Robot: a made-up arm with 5 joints. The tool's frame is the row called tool. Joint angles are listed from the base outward.
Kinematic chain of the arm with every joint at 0, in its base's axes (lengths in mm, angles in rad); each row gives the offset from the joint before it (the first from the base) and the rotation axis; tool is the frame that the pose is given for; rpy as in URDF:
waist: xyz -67.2 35.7 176.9 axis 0.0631 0 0.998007
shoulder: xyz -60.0 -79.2 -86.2 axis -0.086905 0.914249 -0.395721
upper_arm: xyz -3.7 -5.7 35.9 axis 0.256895 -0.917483 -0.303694
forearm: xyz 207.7 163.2 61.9 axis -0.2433 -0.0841 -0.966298
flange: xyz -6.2 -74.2 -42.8 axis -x
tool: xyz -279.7 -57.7 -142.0 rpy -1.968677 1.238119 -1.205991
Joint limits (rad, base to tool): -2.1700..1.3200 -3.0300..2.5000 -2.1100..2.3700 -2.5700..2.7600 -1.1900..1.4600
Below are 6 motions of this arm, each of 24 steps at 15 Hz.
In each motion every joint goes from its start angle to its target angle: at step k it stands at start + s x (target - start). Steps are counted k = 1, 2, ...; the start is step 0. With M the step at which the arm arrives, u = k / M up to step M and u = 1 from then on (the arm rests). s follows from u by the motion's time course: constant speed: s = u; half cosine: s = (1 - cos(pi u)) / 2; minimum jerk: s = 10 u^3 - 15 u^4 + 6 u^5.
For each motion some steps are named. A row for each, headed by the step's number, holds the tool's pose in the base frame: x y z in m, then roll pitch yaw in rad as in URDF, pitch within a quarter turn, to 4 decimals.
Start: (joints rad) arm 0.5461 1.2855 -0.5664 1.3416 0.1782
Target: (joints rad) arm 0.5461 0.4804 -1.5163 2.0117 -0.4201
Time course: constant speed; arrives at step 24
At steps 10, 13, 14, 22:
10: -0.4181 0.1638 0.1070 -2.5046 -0.5607 -2.0614
13: -0.4500 0.1348 0.1028 -2.4630 -0.5070 -1.9885
14: -0.4601 0.1238 0.1008 -2.4484 -0.4890 -1.9627
22: -0.5233 0.0145 0.0729 -2.3181 -0.3502 -1.7268

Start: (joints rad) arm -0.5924 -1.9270 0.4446 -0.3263 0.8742
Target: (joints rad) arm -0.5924 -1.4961 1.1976 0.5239 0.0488
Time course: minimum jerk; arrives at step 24
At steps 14, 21, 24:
14: -0.0725 0.0728 0.0646 -0.1862 -0.5962 -0.5265
21: -0.0863 0.1919 0.1070 0.1356 -0.6561 -0.3330
24: -0.0880 0.1971 0.1104 0.1528 -0.6628 -0.3264

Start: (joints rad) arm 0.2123 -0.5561 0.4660 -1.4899 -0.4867
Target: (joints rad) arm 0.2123 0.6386 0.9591 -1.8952 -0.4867
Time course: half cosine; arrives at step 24
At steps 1, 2, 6, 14, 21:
1: 0.1336 -0.0577 0.1305 -1.4693 0.9074 1.2202
2: 0.1350 -0.0589 0.1292 -1.4592 0.9124 1.2254
6: 0.1478 -0.0723 0.1148 -1.3509 0.9618 1.2836
14: 0.1783 -0.1382 0.0524 -0.8322 1.1182 1.6179
21: 0.1789 -0.1951 0.0086 -0.3170 1.1740 2.0148

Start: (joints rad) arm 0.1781 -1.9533 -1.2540 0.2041 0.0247
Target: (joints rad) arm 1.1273 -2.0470 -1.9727 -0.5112 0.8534
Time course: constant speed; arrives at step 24
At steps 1, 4, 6, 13, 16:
1: -0.0870 -0.1473 -0.0652 -1.7245 0.1080 -0.3346
4: -0.0609 -0.1678 -0.0294 -1.8697 0.0323 -0.2852
6: -0.0410 -0.1753 -0.0045 -1.9636 -0.0226 -0.2399
13: 0.0327 -0.1602 0.0828 -2.2869 -0.2203 -0.0016
16: 0.0607 -0.1350 0.1170 -2.4288 -0.2971 0.1381

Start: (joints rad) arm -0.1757 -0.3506 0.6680 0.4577 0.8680
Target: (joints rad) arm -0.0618 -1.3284 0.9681 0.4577 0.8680
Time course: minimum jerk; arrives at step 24
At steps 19, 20, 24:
19: -0.1474 0.0647 -0.0077 -0.0950 0.2354 -0.5553
20: -0.1458 0.0651 -0.0071 -0.0720 0.2117 -0.5332
24: -0.1438 0.0656 -0.0064 -0.0447 0.1823 -0.5069

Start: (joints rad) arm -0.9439 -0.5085 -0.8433 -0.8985 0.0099
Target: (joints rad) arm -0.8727 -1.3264 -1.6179 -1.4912 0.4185
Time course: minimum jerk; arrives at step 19
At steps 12, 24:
12: -0.0937 -0.2306 -0.0301 2.5675 1.0626 -1.8975
24: -0.0446 -0.2575 -0.0379 2.4933 0.9955 -1.7559

